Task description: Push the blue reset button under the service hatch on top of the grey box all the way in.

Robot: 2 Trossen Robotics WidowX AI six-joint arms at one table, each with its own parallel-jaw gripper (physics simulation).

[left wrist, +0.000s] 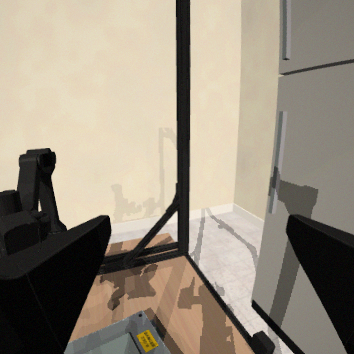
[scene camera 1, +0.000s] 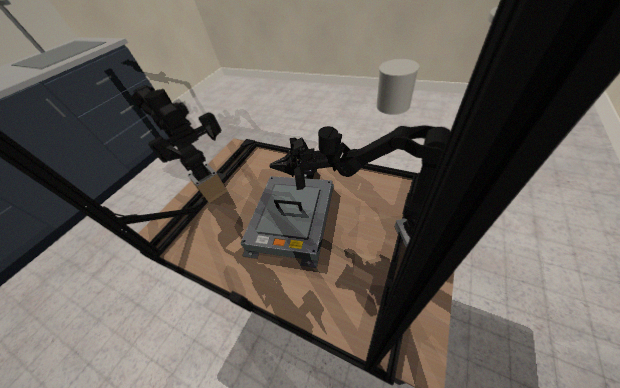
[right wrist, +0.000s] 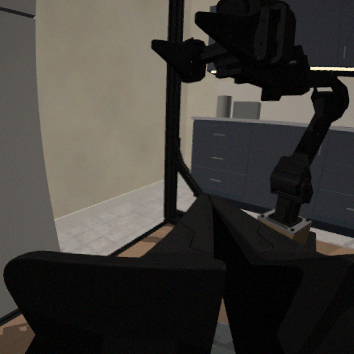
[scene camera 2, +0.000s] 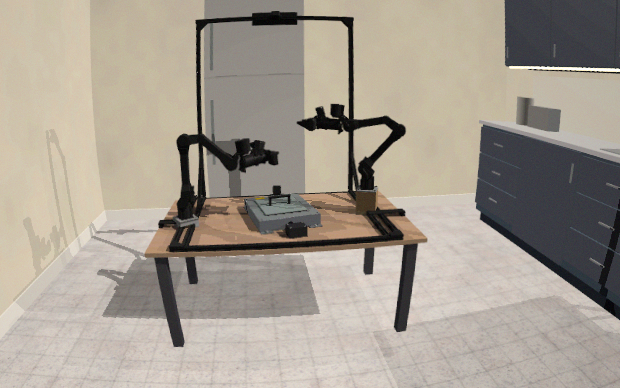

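Note:
The grey box (scene camera 1: 285,243) (scene camera 2: 279,222) (left wrist: 105,342) sits mid-table. Its service hatch (scene camera 1: 270,219) (scene camera 2: 285,208) lies flat and closed, with a black handle (scene camera 1: 290,208) (scene camera 2: 279,198) on top. The blue button is hidden. My right gripper (scene camera 1: 275,165) (scene camera 2: 274,157) (right wrist: 206,203) is shut and empty. It hovers well above the box's far edge in scene camera 1. My left gripper (scene camera 1: 209,126) (scene camera 2: 304,123) (left wrist: 199,223) is open and empty. It is held high near its own base, far from the box, and also shows in the right wrist view (right wrist: 182,57).
Black rails and frame posts (scene camera 1: 443,192) (scene camera 2: 351,108) (left wrist: 182,140) border the wooden table (scene camera 1: 355,239) (scene camera 2: 231,227). A small black block (scene camera 2: 296,229) sits by the box. A grey bin (scene camera 1: 397,86), a dark cabinet (scene camera 2: 491,173) and a fridge (scene camera 2: 254,108) stand off the table.

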